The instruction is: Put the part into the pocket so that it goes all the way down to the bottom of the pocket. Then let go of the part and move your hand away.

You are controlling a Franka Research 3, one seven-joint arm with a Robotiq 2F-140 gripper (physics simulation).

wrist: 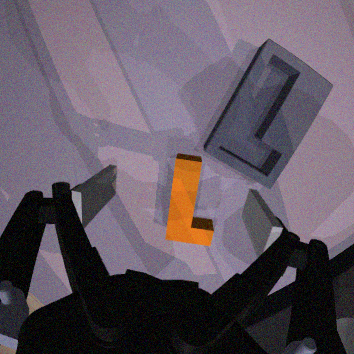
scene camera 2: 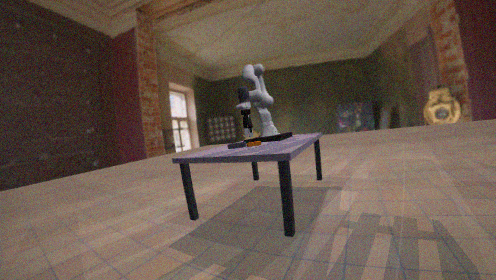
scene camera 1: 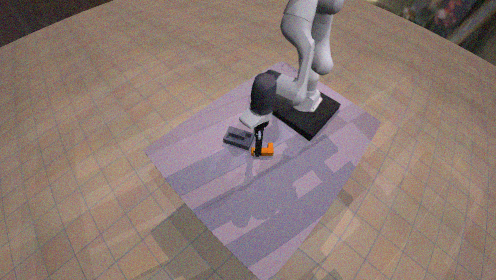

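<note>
An orange L-shaped part [scene camera 1: 267,151] [scene camera 2: 254,143] [wrist: 184,197] lies on the table, outside the pocket. A grey block [scene camera 1: 238,138] [scene camera 2: 236,145] [wrist: 305,112] with an L-shaped pocket lies beside it, at the upper right in the wrist view and to the left of the part in scene camera 1. The pocket is empty and is turned at an angle to the part. My gripper [scene camera 1: 258,154] [wrist: 179,191] is wide open. Its fingers stand on either side of the part, with a gap on both sides in the wrist view. In scene camera 2 the fingertips are too small to judge.
The purple table [scene camera 1: 240,220] [scene camera 2: 230,156] carries the part, the block and the arm's black base plate [scene camera 1: 310,125] [scene camera 2: 280,136]. The base plate lies behind the part in scene camera 1. Patchy shadows fall across the table top.
</note>
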